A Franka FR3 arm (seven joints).
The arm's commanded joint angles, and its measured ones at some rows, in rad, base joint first. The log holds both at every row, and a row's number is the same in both.
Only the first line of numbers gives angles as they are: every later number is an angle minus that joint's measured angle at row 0.
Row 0, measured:
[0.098, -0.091, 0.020, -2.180, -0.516, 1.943, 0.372]
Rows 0 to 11, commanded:
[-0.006, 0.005, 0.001, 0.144, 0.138, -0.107, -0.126]
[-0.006, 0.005, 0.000, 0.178, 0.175, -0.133, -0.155]
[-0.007, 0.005, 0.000, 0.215, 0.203, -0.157, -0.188]
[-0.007, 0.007, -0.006, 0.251, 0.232, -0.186, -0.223]
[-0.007, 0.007, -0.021, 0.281, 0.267, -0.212, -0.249]
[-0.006, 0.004, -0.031, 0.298, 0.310, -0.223, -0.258]
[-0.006, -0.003, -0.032, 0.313, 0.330, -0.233, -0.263]
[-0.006, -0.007, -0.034, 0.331, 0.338, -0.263, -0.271]
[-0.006, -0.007, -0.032, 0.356, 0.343, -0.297, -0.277]
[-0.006, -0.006, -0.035, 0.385, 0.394, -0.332, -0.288]
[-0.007, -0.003, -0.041, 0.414, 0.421, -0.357, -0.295]
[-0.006, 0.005, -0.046, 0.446, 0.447, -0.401, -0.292]
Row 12, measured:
[-0.001, -0.011, -0.036, 0.361, 0.368, -0.302, -0.265]
